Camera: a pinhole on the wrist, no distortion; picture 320 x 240 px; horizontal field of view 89.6 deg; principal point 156.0 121.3 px. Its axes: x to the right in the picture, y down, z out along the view. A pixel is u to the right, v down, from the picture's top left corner.
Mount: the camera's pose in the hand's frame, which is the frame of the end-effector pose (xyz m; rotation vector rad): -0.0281 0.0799 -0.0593 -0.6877 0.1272 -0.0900
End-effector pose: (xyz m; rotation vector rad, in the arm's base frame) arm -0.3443 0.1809 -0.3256 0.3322 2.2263 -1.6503
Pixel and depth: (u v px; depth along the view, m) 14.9 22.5 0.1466
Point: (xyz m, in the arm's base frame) -0.1566 0.1024 -0.4047
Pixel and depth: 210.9 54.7 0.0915
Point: -0.3128 0.1806 -0.4311
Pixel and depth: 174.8 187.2 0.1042
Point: -0.2779 0.2403 -0.4781
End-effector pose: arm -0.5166 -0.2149 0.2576 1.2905 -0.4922 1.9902
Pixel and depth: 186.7 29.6 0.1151
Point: -0.5474 -0.3236 0.2999
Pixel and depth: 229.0 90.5 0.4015
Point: -0.5741 -0.4927 0.5800
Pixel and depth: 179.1 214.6 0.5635
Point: -0.9475 -0.7223 0.4975
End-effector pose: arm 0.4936 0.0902 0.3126 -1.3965 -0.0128 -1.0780
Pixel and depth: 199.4 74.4 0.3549
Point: 0.8386 0.1930 0.2848
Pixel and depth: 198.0 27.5 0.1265
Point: 0.6109 0.1232 0.2690
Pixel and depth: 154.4 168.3 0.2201
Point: 0.6974 0.0896 0.1262
